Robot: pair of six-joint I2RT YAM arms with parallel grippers.
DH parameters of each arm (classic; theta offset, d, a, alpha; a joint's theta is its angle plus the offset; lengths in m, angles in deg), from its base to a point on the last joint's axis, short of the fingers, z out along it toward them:
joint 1: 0 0.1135 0.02 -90
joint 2: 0 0 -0.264 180
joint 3: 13.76 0 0.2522 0
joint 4: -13.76 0 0.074 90
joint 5: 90 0 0 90
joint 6: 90 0.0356 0 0
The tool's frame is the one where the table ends.
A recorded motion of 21 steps. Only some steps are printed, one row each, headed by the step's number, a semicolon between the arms.
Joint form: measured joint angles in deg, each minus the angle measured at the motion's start. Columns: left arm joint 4, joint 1, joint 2, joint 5, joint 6, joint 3; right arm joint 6, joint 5, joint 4, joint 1, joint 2, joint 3.
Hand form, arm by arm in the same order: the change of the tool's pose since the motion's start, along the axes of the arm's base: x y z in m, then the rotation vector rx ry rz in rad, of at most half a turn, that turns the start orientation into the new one. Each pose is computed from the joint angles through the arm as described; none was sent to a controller.
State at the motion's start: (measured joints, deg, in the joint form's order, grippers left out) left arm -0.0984 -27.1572 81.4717 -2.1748 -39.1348 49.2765; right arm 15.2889 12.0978 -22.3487 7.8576 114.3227 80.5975
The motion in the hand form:
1: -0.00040 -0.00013 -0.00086 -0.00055 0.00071 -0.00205; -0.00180 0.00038 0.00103 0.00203 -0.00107 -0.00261
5: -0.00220 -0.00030 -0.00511 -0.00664 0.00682 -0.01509; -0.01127 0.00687 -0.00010 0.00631 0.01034 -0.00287
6: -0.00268 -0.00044 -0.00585 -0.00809 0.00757 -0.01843; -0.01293 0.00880 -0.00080 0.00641 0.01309 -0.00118
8: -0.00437 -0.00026 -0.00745 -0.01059 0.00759 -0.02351; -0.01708 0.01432 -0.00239 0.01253 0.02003 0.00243
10: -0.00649 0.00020 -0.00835 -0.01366 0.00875 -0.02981; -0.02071 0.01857 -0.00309 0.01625 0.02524 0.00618
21: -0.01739 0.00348 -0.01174 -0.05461 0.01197 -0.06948; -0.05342 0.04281 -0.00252 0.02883 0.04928 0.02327
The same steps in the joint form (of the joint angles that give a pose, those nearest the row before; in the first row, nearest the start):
1: 0.18 -0.04 0.00 0.09 0.00 -0.20; 0.26 0.04 -0.02 0.09 -0.44 -0.39
5: 0.98 -0.13 0.00 0.90 -0.04 -1.16; 1.40 0.37 -0.17 1.18 -1.88 -2.54
6: 1.16 -0.18 -0.02 1.07 -0.04 -1.35; 1.60 0.46 -0.17 1.49 -2.05 -2.91
8: 1.59 -0.26 -0.26 1.31 -0.04 -1.97; 2.38 0.46 -0.24 2.34 -2.47 -3.76
10: 1.77 -0.33 -0.68 1.66 -0.04 -2.54; 2.93 0.48 -0.35 3.02 -2.91 -4.46
21: 3.39 -0.37 -3.10 4.70 -0.72 -5.66; 6.64 1.46 -1.14 7.61 -7.87 -10.65

